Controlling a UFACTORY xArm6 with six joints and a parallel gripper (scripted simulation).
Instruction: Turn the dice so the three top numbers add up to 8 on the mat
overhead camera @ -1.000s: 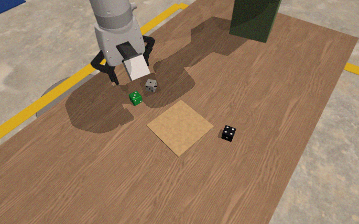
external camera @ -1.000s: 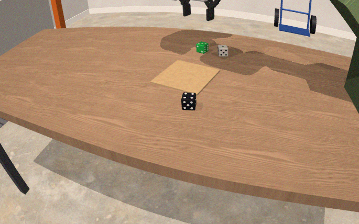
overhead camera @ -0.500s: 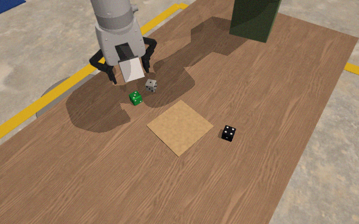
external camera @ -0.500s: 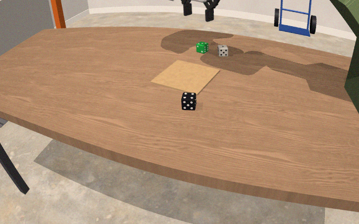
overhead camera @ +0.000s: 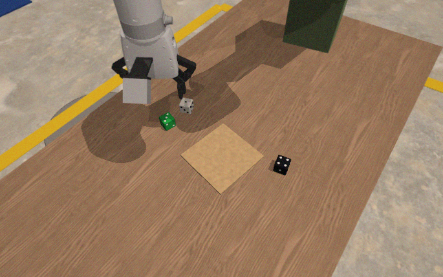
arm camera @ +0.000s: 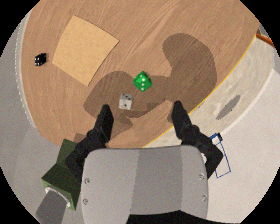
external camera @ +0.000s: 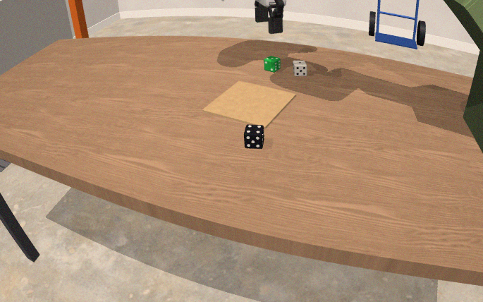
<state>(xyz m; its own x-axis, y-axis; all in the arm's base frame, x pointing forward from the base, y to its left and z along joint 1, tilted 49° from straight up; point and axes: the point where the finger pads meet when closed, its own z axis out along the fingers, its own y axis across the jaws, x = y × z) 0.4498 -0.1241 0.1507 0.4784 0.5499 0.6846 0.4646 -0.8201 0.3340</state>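
The green die is 11 cm below my hand and 1 cm to the right of it. The rest, counted from my hand: tan mat (16 cm to the left, 12 cm below, 3 cm behind); white die (11 cm below, 7 cm behind, 1 cm to the right); black die (28 cm to the left, 11 cm below, 10 cm behind).
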